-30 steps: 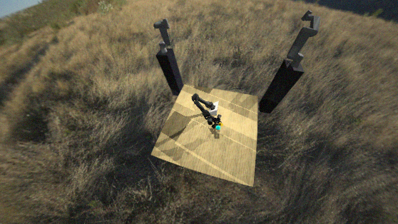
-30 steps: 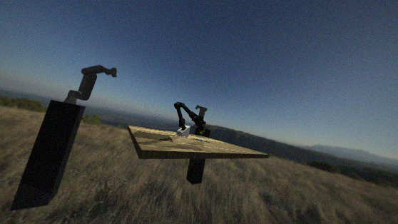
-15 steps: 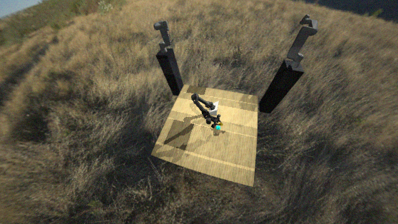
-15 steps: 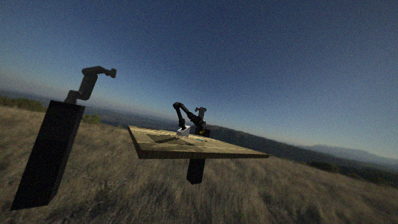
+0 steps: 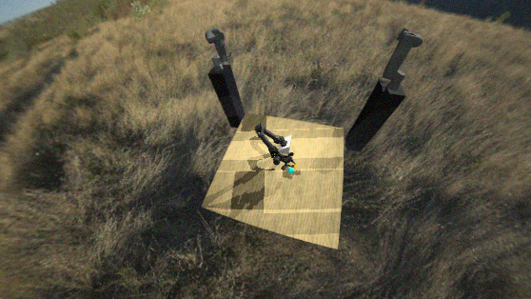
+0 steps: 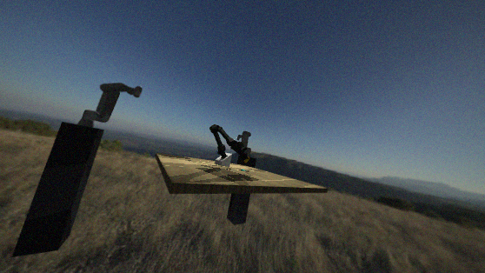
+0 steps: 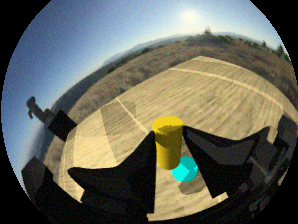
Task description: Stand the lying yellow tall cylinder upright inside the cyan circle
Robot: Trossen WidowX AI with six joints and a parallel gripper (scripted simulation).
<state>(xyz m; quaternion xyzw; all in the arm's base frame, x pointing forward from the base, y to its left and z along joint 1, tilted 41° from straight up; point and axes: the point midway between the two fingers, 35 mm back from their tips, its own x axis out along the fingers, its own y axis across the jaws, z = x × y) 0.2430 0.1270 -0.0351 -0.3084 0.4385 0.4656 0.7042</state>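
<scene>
Right now my gripper tip is 130 mm above the cyan circle and 30 mm to the left of it. From my gripper tip the other things lie so: yellow tall cylinder (20 mm below, 10 mm behind).
</scene>
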